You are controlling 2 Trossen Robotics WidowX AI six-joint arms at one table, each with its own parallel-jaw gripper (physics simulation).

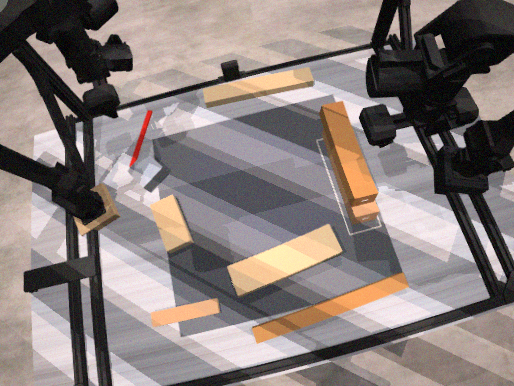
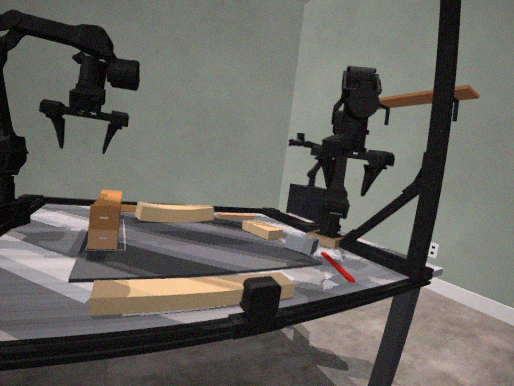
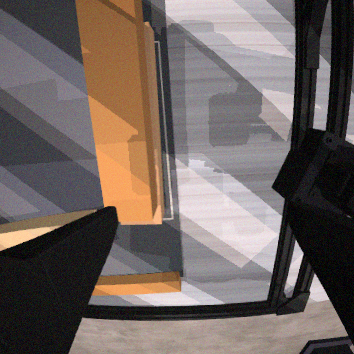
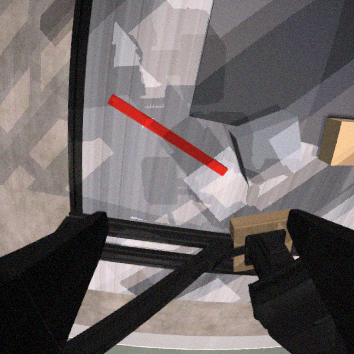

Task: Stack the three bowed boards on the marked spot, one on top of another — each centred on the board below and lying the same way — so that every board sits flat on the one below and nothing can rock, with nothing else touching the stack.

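Frame: origin at the left arm's base, x ahead, y left, z up, level; centimetres.
Seen in the pictures: left gripper, between the fingertips: (image 1: 402,140) (image 2: 82,151) (image 3: 202,212); right gripper, between the fingertips: (image 2: 344,191) (image 4: 198,219); left arm's base, origin of its link: (image 1: 465,166) (image 3: 336,180); right arm's base, origin of its link: (image 1: 91,208) (image 2: 328,234) (image 4: 263,246).
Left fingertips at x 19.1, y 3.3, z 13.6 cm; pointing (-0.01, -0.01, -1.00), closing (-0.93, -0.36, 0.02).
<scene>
Pixels of each thing's top centre, then the offset from my left fingertips to it.
- upper board, centre of its top: (image 3: 111,109) (image 1: 349,146) (image 2: 109,195) dx +8.5, dy -2.5, dz -9.0 cm
- lower board, centre of its top: (image 3: 130,136) (image 1: 350,167) (image 2: 107,212) dx +7.1, dy +0.1, dz -13.4 cm
- pale bowed board, centre of its top: (image 3: 26,249) (image 1: 285,258) (image 2: 176,204) dx +19.2, dy +22.4, dz -13.7 cm
- orange strip, centre of its top: (image 3: 89,291) (image 1: 331,307) dx +8.6, dy +30.7, dz -16.5 cm
- peach strip, centre of its top: (image 1: 184,312) (image 2: 235,214) dx +39.1, dy +36.4, dz -17.1 cm
- pale block, centre of its top: (image 1: 169,222) (image 2: 262,224) dx +46.6, dy +17.5, dz -16.0 cm
- grey block, centre of its top: (image 4: 274,153) (image 1: 144,167) (image 2: 303,234) dx +55.9, dy +5.3, dz -14.8 cm
- red stick, centre of its top: (image 4: 171,137) (image 2: 336,264) (image 1: 140,137) dx +61.6, dy -5.0, dz -18.7 cm
Two orange boards lie one on the other at the marked outline (image 1: 365,230) (image 2: 124,235) (image 3: 165,125). The upper board (image 1: 350,155) (image 2: 103,212) (image 3: 115,125) mostly hides the lower board (image 1: 364,215) (image 2: 103,242), whose end and side edge show. The upper one appears shifted lengthwise and partly outside the outline. A pale bowed board (image 1: 285,260) (image 2: 175,212) lies crosswise on the dark mat, apart from them. My left gripper (image 2: 83,150) (image 3: 202,212) is open and empty, high above the table near the stack. My right gripper (image 2: 346,191) (image 4: 198,219) is open and empty above the far side.
A long pale board (image 1: 257,87) (image 2: 190,297), an orange strip (image 1: 330,307) (image 3: 150,285), a peach strip (image 1: 185,312), a pale block (image 1: 171,224), a grey block (image 1: 149,172) (image 4: 270,140) and a red stick (image 1: 141,139) (image 4: 167,135) lie around. A wooden piece (image 2: 327,242) lies beneath an arm-like black part.
</scene>
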